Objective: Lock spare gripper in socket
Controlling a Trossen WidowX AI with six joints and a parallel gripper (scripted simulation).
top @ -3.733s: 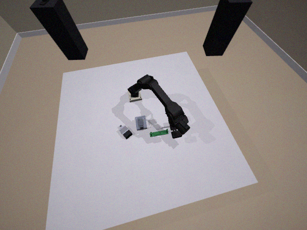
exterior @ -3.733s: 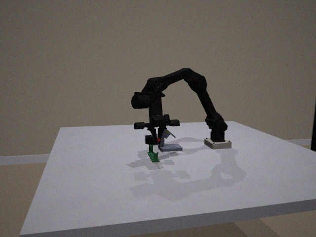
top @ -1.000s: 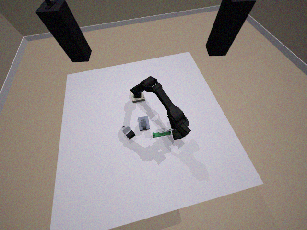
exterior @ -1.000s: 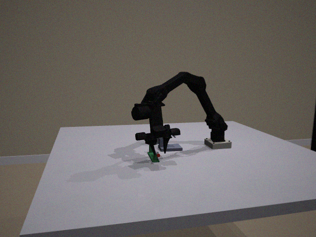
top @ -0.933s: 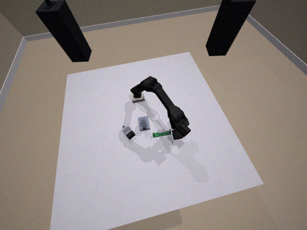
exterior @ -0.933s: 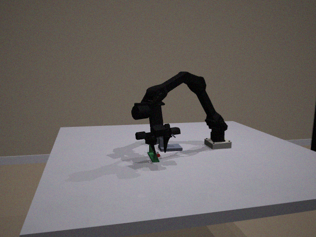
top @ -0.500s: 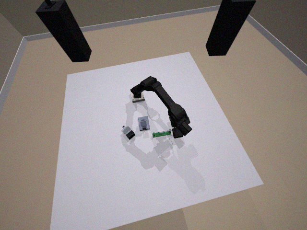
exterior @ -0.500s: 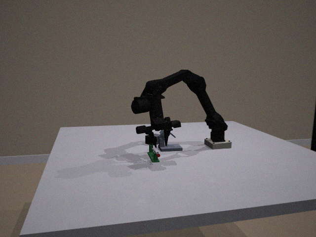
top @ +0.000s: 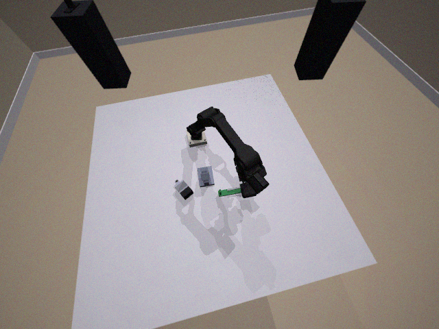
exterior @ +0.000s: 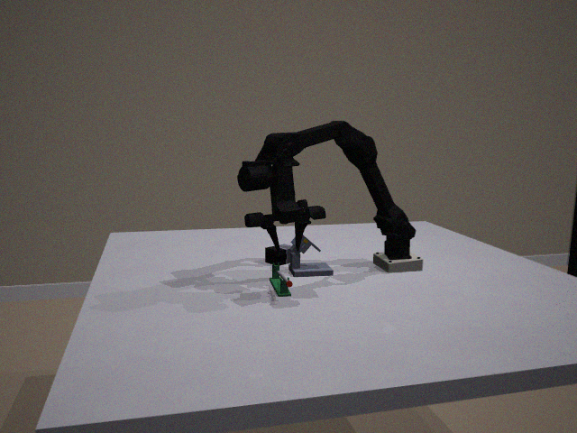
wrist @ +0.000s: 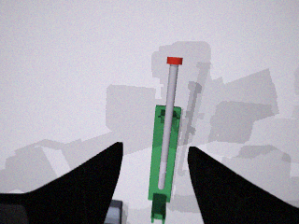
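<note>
The green cradle is 80 mm below my gripper tip, 60 mm to the right of it and 20 mm ahead of it. The rest, counted from my gripper tip: spare gripper: 320 mm to the right, 90 mm below; grey mount: 190 mm to the right, 60 mm behind, 50 mm below.
</note>
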